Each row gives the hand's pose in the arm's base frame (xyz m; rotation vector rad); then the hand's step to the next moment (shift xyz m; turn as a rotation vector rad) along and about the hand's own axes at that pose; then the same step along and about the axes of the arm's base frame.
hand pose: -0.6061 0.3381 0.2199 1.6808 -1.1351 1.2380
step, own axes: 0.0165 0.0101 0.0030 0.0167 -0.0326 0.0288
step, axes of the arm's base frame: -0.0063 -0.0097 0.0158 0.0418 -0.0194 0.0068
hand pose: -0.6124 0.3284 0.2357 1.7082 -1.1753 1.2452
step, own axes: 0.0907 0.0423 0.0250 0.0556 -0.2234 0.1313
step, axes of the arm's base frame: -0.0208 -0.0604 0.0810 0.2584 -0.0581 0.0091
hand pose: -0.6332 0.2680 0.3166 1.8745 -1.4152 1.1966
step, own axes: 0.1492 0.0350 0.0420 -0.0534 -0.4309 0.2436
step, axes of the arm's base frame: -0.0073 -0.1194 0.1046 0.4834 -0.0246 -0.1167
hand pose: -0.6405 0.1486 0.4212 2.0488 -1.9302 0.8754
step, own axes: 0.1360 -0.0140 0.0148 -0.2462 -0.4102 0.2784
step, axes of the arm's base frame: 0.0143 -0.1207 0.0643 0.4780 0.1175 -0.2531
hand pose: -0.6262 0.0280 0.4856 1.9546 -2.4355 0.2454
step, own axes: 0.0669 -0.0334 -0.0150 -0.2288 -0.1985 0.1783
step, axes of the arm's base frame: 0.0163 -0.0699 0.0257 0.2595 0.1576 -0.1770
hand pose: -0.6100 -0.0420 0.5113 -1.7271 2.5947 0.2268
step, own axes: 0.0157 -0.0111 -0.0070 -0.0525 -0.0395 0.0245
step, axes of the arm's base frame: 0.0046 -0.0195 0.0042 0.0551 0.0363 -0.0237
